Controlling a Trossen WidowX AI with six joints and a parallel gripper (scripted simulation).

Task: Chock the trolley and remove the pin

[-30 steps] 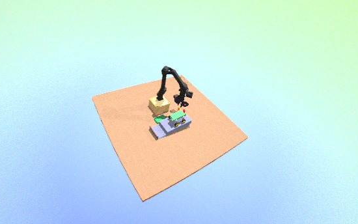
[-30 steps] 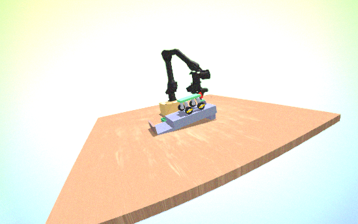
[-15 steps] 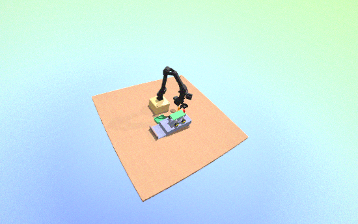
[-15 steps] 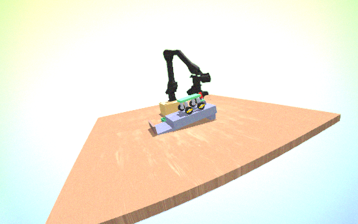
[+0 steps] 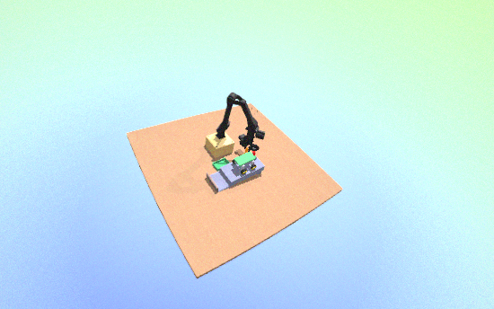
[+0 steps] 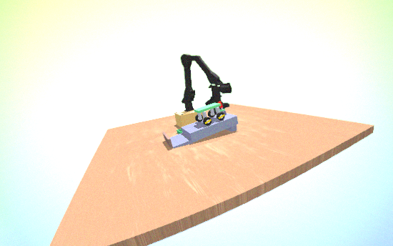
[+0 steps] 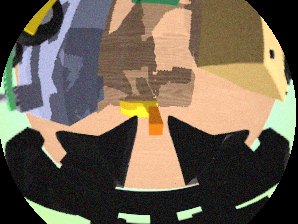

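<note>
My gripper tip is 20 mm short of the yellow chock and 20 mm above it. Round my gripper tip: grey ramp: 140 mm ahead, 150 mm to the right; then red-headed stop pin: 130 mm ahead, 50 mm to the right, 90 mm above; then trolley: 150 mm ahead, 150 mm to the right, 70 mm above.
</note>
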